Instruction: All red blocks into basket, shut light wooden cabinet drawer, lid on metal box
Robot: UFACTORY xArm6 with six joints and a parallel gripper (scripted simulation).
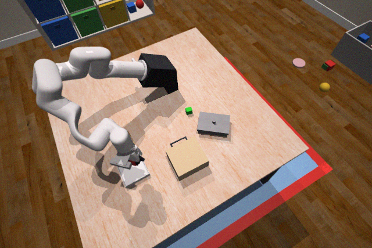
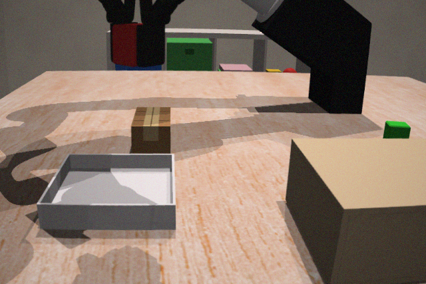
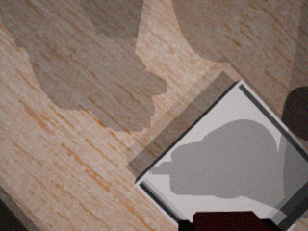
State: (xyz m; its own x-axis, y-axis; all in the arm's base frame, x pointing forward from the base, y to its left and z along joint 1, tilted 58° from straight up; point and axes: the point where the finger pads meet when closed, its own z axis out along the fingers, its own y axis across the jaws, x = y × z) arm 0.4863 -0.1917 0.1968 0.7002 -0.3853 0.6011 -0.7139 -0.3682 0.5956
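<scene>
Right now the grey basket is 170 mm below my hand, 30 mm to the right of it and 30 mm behind it. The rest, counted from my hand: drawer (260 mm to the left, 150 mm below, 50 mm ahead); then light wooden cabinet (260 mm to the left, 150 mm below, 70 mm ahead); then cardboard box (200 mm behind, 150 mm below, 10 mm to the left).
</scene>
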